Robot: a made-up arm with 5 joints.
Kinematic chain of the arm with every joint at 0, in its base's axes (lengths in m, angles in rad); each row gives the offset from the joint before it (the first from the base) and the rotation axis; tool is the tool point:
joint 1: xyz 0 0 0.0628 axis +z
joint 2: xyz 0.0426 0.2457 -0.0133 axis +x
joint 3: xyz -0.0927 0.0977 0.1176 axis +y
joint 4: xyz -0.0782 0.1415 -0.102 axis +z
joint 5: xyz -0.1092 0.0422 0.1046 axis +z
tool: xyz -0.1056 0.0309 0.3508
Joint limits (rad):
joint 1: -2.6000..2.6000
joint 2: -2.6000..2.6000
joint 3: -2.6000..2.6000
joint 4: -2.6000..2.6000
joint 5: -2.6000..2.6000
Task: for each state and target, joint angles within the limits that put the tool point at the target. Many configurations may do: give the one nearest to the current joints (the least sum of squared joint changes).
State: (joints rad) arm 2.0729 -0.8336 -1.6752 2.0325 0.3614
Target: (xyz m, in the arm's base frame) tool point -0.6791 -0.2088 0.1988
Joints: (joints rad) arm 1.5064 -0.9325 -0.8630 2.6000 0.6688
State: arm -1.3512 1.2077 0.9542 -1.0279 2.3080
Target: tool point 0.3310 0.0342 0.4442
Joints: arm -0.5063 0.8100 1.3848 -0.9965 2.5815
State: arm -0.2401 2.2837 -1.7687 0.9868 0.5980
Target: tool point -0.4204 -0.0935 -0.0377
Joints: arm 0.4335 2.3034 -1.0836 1.2955 0.7774
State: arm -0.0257 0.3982 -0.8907 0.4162 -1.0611
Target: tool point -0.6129 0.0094 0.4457
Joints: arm 0.7025 0.5501 -0.6282 0.2996 -1.0407
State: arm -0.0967 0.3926 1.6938 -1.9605 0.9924
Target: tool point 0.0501 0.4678 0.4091
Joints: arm 0.5947 1.1209 1.5665 -2.5301 0.9705
